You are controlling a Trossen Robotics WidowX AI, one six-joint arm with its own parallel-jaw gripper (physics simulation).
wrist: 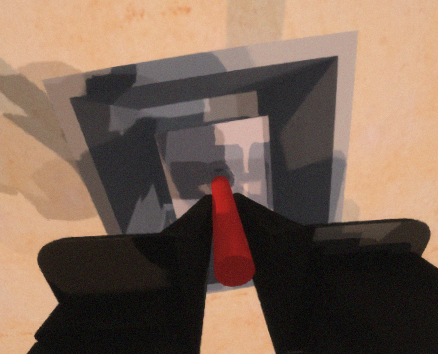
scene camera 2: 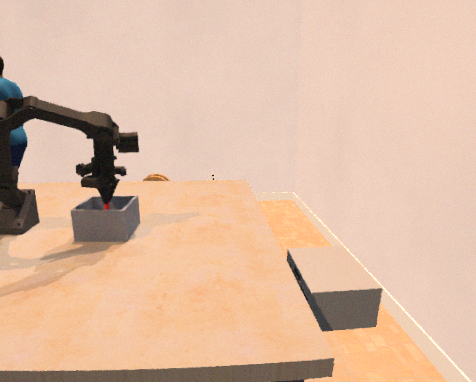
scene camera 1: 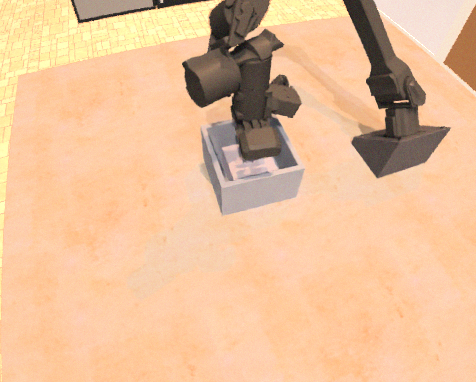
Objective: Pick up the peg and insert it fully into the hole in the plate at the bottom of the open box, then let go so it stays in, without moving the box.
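Frame: origin at the arm's base, x ahead, y left, z up, level; metres.
Seen in the pictures: gripper, between the fingertips: (wrist: 222,200) (scene camera 2: 107,203); arm's base, origin of its link: (scene camera 2: 14,200) (scene camera 1: 403,134).
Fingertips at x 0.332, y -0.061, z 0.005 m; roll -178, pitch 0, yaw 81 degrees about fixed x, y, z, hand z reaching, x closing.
Note:
Pixels of each thing's top centre, then the offset from my fingertips to it. Level surfaces: height alone.
- red peg, centre of its top: (wrist: 235,270) (scene camera 2: 105,185) dz +0.055, dx -0.001, dy +0.000 m
- grey box, centre of its top: (wrist: 223,199) (scene camera 1: 250,145) (scene camera 2: 106,202) dz +0.002, dx -0.002, dy +0.001 m
- pale plate, centre of its top: (wrist: 220,179) (scene camera 1: 249,158) dz -0.035, dx -0.002, dy +0.001 m
- table, height of its surface: dz -0.096 m
A red peg (scene camera 2: 106,205) (wrist: 230,235) is held between the fingertips, its lower end pointing down into the open box. My gripper (scene camera 2: 106,201) (wrist: 222,200) is shut on the peg, with its fingertips at the level of the box's rim. The grey box (scene camera 1: 262,191) (scene camera 2: 100,226) (wrist: 348,90) stands open on the table. The pale plate (scene camera 1: 240,172) (wrist: 252,130) lies on its bottom. In the wrist view the hole (wrist: 220,172) is mostly hidden behind the peg's lower end; whether the tip touches the plate cannot be told.
The box walls surround the fingertips and peg closely. The arm's base (scene camera 1: 400,150) (scene camera 2: 22,220) stands on the table (scene camera 1: 150,300) (scene camera 2: 200,310) beside the box. A grey block (scene camera 2: 345,285) stands beyond the table's edge. A person (scene camera 2: 12,110) shows behind the arm.

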